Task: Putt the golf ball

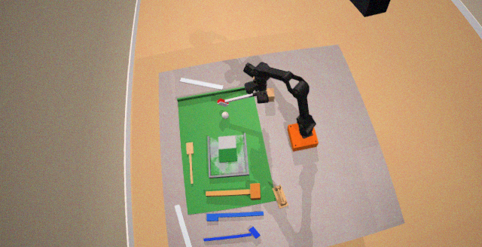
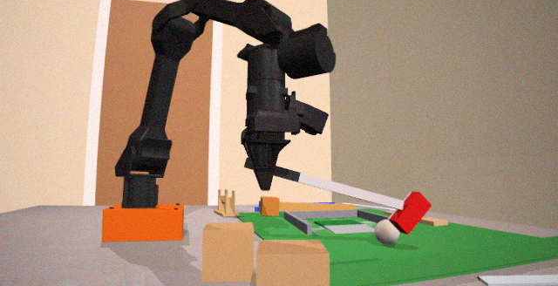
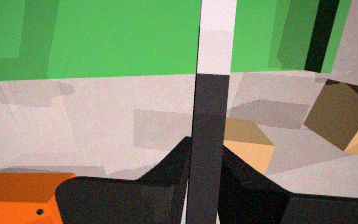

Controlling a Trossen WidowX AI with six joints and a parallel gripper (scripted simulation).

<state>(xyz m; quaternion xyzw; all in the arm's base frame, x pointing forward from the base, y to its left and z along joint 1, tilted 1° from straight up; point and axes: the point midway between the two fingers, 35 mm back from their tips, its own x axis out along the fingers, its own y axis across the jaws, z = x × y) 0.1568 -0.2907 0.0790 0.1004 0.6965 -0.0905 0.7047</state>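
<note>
Now: the red putter 120 mm ahead of my gripper tip and 30 mm to the right of it. Also, from my gripper tip: white golf ball (230 mm ahead, 80 mm below); wooden stand (570 mm to the left, 110 mm ahead, 70 mm below).
</note>
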